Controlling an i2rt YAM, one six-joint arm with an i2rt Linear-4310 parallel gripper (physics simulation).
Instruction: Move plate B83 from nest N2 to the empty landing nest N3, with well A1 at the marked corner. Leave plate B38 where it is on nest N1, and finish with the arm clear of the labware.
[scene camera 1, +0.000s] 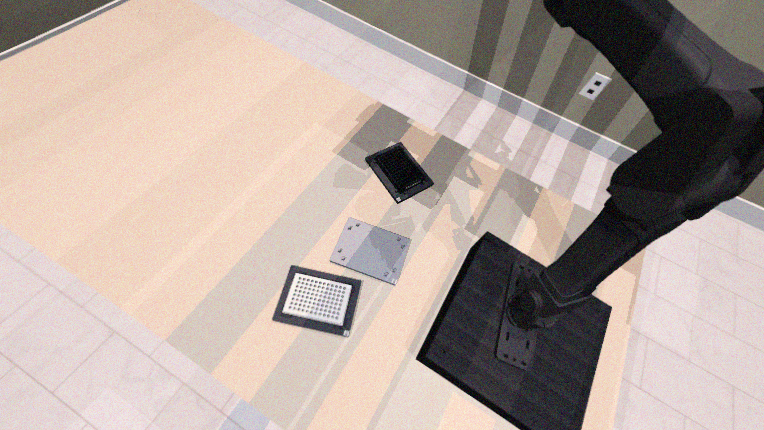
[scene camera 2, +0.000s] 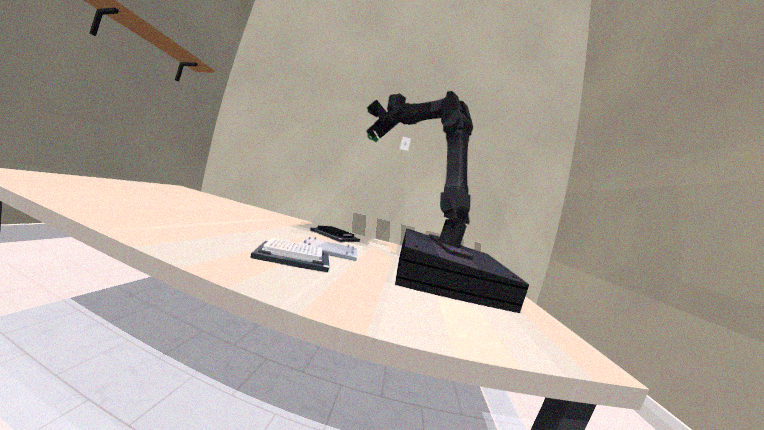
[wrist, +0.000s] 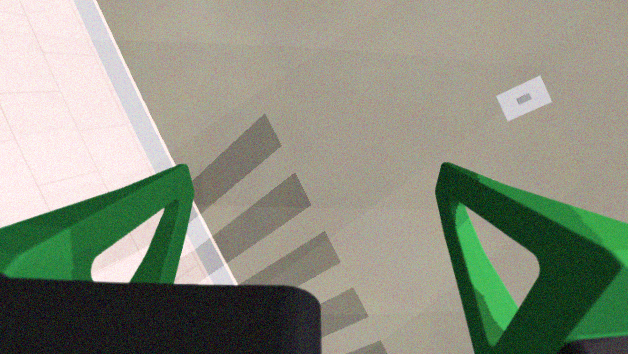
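A white 96-well plate (scene camera 1: 317, 299) (scene camera 2: 291, 248) lies flat in a dark nest (scene camera 1: 315, 324) (scene camera 2: 291, 262). A black plate (scene camera 1: 398, 166) (scene camera 2: 335, 231) lies in another dark nest (scene camera 1: 402, 195) at the back. The empty grey nest (scene camera 1: 374, 248) (scene camera 2: 342, 251) with small pins is between them; a small pale mark (scene camera 1: 394, 280) sits at one corner. The labels B83, B38, N1 and N2 cannot be read. My gripper (scene camera 2: 372, 136) (wrist: 314, 177) is open and empty, its green fingers wide apart, high above the table and facing the wall. It is out of view in scene camera 1.
The arm's black base block (scene camera 1: 454, 331) (scene camera 2: 459, 275) stands on the table (scene camera 1: 160, 160) (scene camera 2: 342, 304), to the right of the nests. A wall outlet (scene camera 1: 595, 86) is behind the arm. A wooden shelf (scene camera 2: 155, 38) is high on the left wall. Striped shadows cross the table.
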